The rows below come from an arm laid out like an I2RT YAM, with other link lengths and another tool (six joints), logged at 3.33 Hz.
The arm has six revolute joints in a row. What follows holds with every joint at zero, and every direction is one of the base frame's. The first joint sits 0.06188 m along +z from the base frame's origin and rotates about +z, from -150 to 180 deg. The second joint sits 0.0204 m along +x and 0.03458 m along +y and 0.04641 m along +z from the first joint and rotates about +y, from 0 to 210 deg. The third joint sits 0.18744 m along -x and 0.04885 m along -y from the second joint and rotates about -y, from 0 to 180 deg. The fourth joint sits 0.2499 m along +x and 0.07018 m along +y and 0.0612 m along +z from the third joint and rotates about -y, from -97 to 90 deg. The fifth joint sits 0.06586 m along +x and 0.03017 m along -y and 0.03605 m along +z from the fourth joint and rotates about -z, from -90 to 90 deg. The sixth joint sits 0.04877 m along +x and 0.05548 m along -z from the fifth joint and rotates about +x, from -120 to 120 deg. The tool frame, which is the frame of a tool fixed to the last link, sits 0.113 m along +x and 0.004 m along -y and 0.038 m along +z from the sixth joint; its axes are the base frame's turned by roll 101.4, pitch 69.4 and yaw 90 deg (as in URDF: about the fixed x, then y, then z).
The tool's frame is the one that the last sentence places.
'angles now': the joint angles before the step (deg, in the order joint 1, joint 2, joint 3, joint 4, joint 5, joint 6). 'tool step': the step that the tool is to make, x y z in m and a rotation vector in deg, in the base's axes. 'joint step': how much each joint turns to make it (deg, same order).
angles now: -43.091, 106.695, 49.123, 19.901, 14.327, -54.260
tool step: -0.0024, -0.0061, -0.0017, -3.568, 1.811, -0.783
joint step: 0.216, 1.542, -0.150, 3.506, 3.102, -2.581
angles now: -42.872, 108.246, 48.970, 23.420, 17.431, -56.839
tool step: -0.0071, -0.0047, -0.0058, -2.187, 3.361, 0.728
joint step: -0.941, 0.852, -0.498, 1.743, 0.917, -4.350
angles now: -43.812, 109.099, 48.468, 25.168, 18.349, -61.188
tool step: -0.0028, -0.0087, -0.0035, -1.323, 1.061, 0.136
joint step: -1.190, 1.887, 0.876, 1.887, -0.118, -2.257
